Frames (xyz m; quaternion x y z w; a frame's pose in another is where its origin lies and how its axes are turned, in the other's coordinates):
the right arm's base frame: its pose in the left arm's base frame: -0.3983 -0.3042 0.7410 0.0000 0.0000 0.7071 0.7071
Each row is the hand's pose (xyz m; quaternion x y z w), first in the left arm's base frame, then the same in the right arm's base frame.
Working: the left arm's base frame: its pose in the right arm's base frame: 0.3042 -0.3983 -0.7410 0.0000 0.0000 -0.7071 0.7071

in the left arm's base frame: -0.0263 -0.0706 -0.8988 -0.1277 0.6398 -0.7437 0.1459
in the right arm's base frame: 0.2336 -0.3720 -1.6398 -0.3621 -0.5427 0.6290 0.4227
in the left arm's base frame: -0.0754 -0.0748 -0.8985 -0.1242 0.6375 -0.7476 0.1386
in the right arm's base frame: 0.2294 -0.3229 -1.6395 -0.3630 -0.5386 0.6267 0.4306
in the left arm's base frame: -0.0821 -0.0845 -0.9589 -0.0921 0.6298 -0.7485 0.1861
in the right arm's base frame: 0.2197 -0.3162 -1.6999 -0.3802 -0.5105 0.6609 0.3977
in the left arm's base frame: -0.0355 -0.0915 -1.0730 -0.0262 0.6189 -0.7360 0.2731
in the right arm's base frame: 0.2127 -0.3628 -1.8140 -0.4191 -0.4562 0.7135 0.3273
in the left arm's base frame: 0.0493 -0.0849 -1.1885 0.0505 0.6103 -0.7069 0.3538
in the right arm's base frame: 0.2193 -0.4476 -1.9295 -0.4673 -0.3959 0.7501 0.2497
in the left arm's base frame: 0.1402 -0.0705 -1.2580 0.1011 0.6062 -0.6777 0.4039
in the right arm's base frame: 0.2337 -0.5385 -1.9990 -0.5001 -0.3571 0.7648 0.1936
